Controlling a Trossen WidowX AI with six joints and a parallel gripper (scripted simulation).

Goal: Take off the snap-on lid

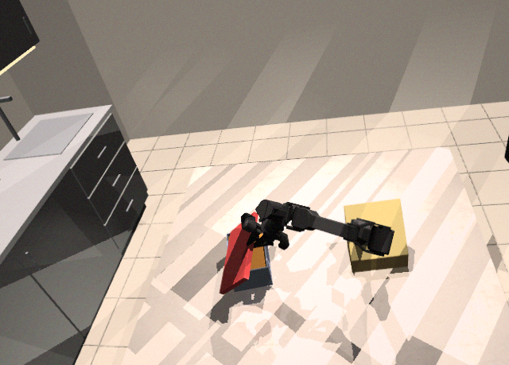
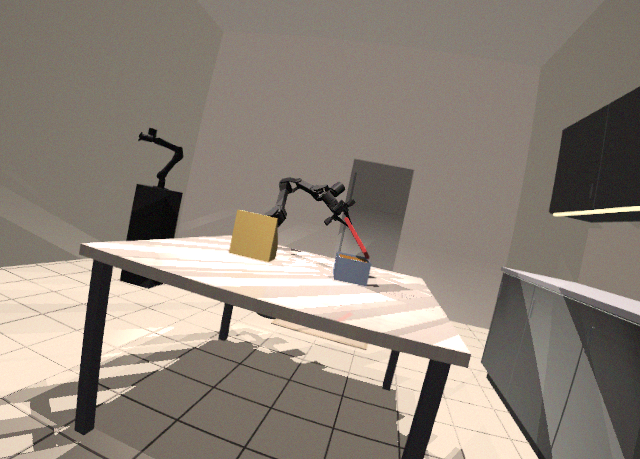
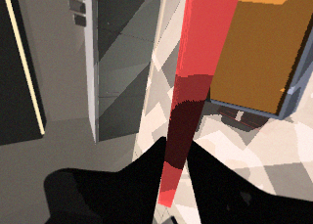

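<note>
My gripper tip is 6 cm above the red lid, 5 cm short of it and 3 cm to the left of it. Also, from my gripper tip: storage box (20 cm below, 11 cm to the right, 4 cm ahead).
</note>
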